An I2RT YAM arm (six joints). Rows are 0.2 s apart.
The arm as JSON. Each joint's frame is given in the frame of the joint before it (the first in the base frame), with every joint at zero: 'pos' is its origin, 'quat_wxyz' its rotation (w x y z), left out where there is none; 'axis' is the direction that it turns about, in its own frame. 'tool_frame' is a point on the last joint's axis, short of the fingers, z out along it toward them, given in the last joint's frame.
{
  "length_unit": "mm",
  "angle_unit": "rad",
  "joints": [
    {
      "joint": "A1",
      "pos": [
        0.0,
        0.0,
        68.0
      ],
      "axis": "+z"
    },
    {
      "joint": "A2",
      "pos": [
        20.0,
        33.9,
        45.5
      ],
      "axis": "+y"
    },
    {
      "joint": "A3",
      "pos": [
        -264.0,
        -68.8,
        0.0
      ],
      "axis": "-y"
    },
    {
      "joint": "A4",
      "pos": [
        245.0,
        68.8,
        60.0
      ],
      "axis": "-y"
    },
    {
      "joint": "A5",
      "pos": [
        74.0,
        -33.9,
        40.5
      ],
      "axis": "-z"
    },
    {
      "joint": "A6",
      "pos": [
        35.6,
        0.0,
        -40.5
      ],
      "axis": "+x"
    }
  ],
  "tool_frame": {
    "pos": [
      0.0,
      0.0,
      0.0
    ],
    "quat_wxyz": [
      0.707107,
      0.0,
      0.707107,
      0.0
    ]
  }
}
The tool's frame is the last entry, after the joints.
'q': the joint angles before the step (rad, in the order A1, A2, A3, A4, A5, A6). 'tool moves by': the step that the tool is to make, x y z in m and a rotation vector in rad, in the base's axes. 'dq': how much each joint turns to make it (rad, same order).
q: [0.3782, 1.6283, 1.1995, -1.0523, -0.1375, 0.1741]
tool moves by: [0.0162, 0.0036, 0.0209, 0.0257, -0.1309, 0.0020]
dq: [-0.0060, -0.0019, 0.0734, 0.0544, 0.0225, -0.0116]
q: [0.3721, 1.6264, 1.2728, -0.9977, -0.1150, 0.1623]
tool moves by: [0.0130, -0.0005, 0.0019, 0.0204, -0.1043, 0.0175]
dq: [-0.0152, 0.0053, 0.0016, 0.1044, 0.0087, -0.0365]
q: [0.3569, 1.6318, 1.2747, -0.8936, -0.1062, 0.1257]
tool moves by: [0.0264, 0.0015, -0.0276, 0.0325, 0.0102, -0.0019]
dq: [-0.0267, 0.1122, 0.0145, 0.0974, -0.0401, -0.0129]
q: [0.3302, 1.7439, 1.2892, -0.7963, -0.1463, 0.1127]
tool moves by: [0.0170, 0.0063, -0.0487, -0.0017, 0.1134, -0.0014]
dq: [-0.0020, 0.1562, 0.0090, 0.0408, -0.0340, 0.0087]
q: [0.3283, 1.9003, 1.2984, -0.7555, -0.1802, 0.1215]
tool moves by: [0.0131, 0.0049, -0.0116, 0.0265, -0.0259, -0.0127]
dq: [-0.0001, 0.0534, 0.0207, 0.0688, -0.0134, 0.0163]
